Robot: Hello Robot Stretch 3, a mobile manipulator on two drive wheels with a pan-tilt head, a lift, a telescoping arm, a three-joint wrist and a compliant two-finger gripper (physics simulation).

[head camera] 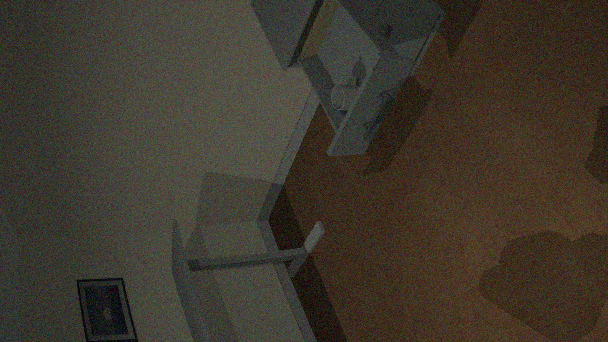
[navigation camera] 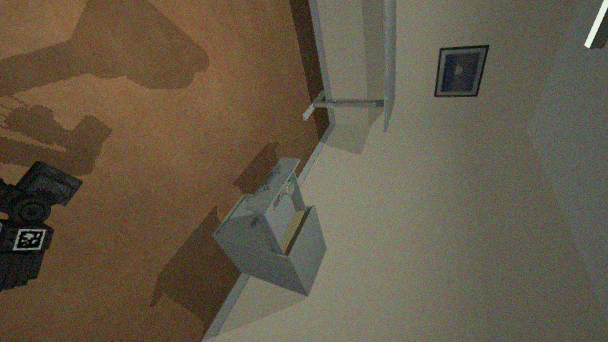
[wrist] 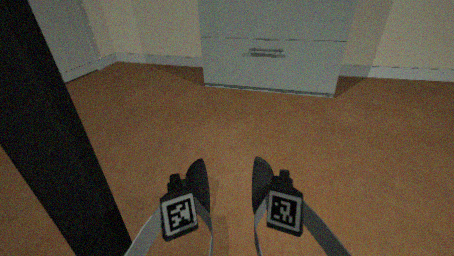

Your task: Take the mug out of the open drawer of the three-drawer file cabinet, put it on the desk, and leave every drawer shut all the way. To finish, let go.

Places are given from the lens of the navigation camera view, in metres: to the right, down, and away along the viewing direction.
framed picture [navigation camera: 460, 69]: 1.69, -1.10, 2.42
